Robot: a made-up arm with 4 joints.
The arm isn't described. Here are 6 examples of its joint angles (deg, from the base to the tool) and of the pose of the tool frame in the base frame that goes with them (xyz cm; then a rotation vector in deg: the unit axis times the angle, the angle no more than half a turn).
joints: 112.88 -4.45 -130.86 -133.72
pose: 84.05 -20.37 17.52 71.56 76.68 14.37
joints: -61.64 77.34 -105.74 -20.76
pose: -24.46 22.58 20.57 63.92 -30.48 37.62
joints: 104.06 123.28 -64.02 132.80
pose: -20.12 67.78 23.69 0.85 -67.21 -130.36
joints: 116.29 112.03 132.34 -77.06
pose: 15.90 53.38 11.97 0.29 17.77 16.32
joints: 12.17 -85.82 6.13 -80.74
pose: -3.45 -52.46 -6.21 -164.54 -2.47 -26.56
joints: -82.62 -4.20 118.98 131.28
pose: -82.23 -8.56 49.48 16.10 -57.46 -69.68
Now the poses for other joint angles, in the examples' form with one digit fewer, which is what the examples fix.
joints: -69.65 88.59 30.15 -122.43
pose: -11.7 67.8 10.9 -25.2 96.8 28.7
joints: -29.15 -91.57 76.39 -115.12
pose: 5.1 -69.4 19.8 142.4 -12.2 62.8
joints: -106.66 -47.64 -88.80 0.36
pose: -16.3 -23.5 24.1 55.8 113.6 100.0
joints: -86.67 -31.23 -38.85 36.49
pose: -16.5 -40.4 5.0 29.9 105.6 23.1
